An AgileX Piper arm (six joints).
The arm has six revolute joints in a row. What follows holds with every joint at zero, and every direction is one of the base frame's. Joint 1 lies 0.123 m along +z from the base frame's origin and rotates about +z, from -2.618 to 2.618 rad. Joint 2 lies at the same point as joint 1 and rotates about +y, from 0 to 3.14 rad. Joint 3 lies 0.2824 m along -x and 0.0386 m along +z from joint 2 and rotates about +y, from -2.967 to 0 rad. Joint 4 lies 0.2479 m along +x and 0.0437 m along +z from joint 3 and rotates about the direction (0.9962, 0, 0.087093), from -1.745 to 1.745 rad. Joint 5 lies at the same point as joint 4 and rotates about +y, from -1.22 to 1.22 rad. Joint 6 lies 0.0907 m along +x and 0.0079 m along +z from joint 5 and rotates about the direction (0.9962, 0, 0.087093), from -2.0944 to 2.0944 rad. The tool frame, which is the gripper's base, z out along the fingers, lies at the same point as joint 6; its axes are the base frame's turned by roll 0, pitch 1.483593 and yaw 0 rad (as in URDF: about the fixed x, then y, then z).
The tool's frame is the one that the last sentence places.
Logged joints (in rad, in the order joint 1, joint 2, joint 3, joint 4, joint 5, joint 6), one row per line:
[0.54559, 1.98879, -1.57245, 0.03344, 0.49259, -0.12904]
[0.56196, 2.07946, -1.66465, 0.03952, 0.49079, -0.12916]
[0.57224, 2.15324, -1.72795, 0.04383, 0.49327, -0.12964]
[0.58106, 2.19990, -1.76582, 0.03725, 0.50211, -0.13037]
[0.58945, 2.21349, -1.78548, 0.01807, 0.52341, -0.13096]
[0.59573, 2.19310, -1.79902, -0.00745, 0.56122, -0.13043]
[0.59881, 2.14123, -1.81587, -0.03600, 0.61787, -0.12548]
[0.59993, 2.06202, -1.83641, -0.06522, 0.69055, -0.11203]
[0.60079, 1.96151, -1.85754, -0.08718, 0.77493, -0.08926]
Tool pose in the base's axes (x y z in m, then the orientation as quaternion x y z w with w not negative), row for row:
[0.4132, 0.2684, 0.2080, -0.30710, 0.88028, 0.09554, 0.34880]
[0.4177, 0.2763, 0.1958, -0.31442, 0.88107, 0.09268, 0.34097]
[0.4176, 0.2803, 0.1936, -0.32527, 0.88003, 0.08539, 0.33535]
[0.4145, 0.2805, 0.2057, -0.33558, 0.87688, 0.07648, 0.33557]
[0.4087, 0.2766, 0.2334, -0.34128, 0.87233, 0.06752, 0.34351]
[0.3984, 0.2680, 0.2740, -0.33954, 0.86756, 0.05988, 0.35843]
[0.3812, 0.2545, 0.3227, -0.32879, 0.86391, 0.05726, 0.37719]
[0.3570, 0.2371, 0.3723, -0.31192, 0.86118, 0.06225, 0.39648]
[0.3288, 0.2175, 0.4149, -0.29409, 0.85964, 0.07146, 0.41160]
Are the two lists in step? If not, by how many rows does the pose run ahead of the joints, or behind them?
The pose runs 2 rows ahead of the joints: the pose in row i belongs to the joints in row i + 2.
